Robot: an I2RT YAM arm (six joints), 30 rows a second.
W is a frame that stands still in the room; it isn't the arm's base.
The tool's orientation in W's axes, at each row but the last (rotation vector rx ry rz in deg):
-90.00 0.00 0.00
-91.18 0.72 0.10
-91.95 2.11 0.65
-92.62 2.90 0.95
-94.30 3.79 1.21
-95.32 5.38 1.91
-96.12 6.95 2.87
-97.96 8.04 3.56
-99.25 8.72 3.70
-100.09 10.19 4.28
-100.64 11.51 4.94
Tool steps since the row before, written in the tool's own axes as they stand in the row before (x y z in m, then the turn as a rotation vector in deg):
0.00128 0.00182 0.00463 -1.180 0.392 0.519
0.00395 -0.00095 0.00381 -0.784 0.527 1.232
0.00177 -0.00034 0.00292 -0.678 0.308 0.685
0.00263 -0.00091 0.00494 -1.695 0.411 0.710
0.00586 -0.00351 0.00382 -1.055 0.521 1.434
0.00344 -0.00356 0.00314 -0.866 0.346 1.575
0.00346 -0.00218 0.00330 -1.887 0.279 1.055
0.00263 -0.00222 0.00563 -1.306 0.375 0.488
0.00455 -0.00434 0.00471 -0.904 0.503 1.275
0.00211 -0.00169 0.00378 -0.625 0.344 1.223
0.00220 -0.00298 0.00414 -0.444 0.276 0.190
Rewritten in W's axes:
0.00128 0.00463 -0.00182 -1.180 0.519 -0.392
0.00398 0.00380 0.00084 -0.780 1.226 -0.545
0.00183 0.00290 0.00019 -0.676 0.685 -0.311
0.00277 0.00492 0.00057 -1.696 0.728 -0.372
0.00615 0.00389 0.00289 -1.044 1.422 -0.571
0.00382 0.00331 0.00297 -0.837 1.571 -0.426
0.00380 0.00333 0.00143 -1.864 1.113 -0.195
0.00312 0.00572 0.00105 -1.323 0.506 -0.279
0.00531 0.00504 0.00287 -0.909 1.235 -0.587
0.00254 0.00384 0.00063 -0.611 1.189 -0.465
0.00292 0.00441 0.00170 -0.476 0.174 -0.229

